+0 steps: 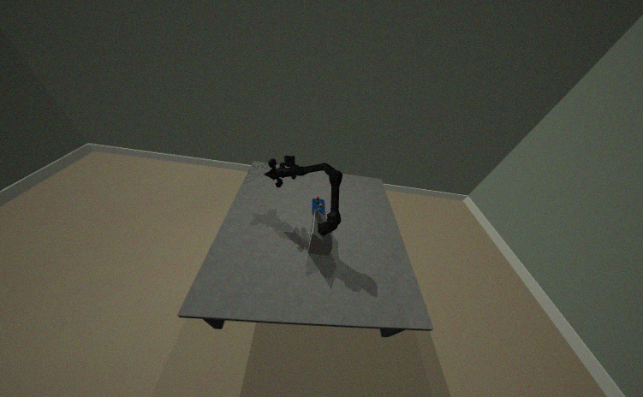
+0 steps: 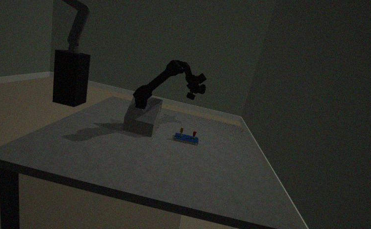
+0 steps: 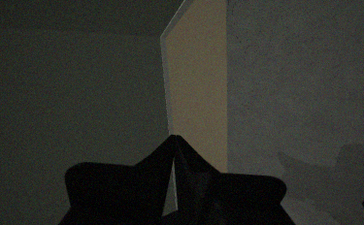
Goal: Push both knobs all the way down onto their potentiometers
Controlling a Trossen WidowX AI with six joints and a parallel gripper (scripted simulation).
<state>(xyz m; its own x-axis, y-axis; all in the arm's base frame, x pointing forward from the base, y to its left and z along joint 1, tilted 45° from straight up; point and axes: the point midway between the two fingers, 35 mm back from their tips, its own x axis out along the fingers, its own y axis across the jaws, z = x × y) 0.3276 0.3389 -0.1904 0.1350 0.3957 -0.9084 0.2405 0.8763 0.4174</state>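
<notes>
My gripper tip is now 41 cm to the left of the yellow knob, 21 cm above it and 3 cm past it. Round my gripper tip: red knob: 39 cm to the right, 22 cm below, 6 cm ahead.
</notes>
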